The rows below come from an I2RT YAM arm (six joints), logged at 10 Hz.
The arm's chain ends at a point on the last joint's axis. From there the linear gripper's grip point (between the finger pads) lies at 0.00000 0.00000 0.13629 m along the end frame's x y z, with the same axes.
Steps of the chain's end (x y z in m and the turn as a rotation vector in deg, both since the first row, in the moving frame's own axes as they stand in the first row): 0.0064, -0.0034, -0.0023, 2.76, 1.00, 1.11; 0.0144, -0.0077, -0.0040, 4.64, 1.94, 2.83; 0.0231, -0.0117, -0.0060, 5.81, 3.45, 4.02; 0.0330, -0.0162, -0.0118, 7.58, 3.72, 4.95; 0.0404, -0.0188, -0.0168, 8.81, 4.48, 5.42; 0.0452, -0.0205, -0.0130, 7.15, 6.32, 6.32; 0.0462, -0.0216, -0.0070, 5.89, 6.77, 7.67
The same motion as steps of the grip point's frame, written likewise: 0.0088, -0.0099, -0.0025, 2.76, 1.00, 1.11; 0.0193, -0.0186, -0.0045, 4.64, 1.94, 2.83; 0.0318, -0.0252, -0.0069, 5.81, 3.45, 4.02; 0.0426, -0.0338, -0.0133, 7.58, 3.72, 4.95; 0.0520, -0.0391, -0.0188, 8.81, 4.48, 5.42; 0.0611, -0.0366, -0.0149, 7.15, 6.32, 6.32; 0.0631, -0.0344, -0.0087, 5.89, 6.77, 7.67
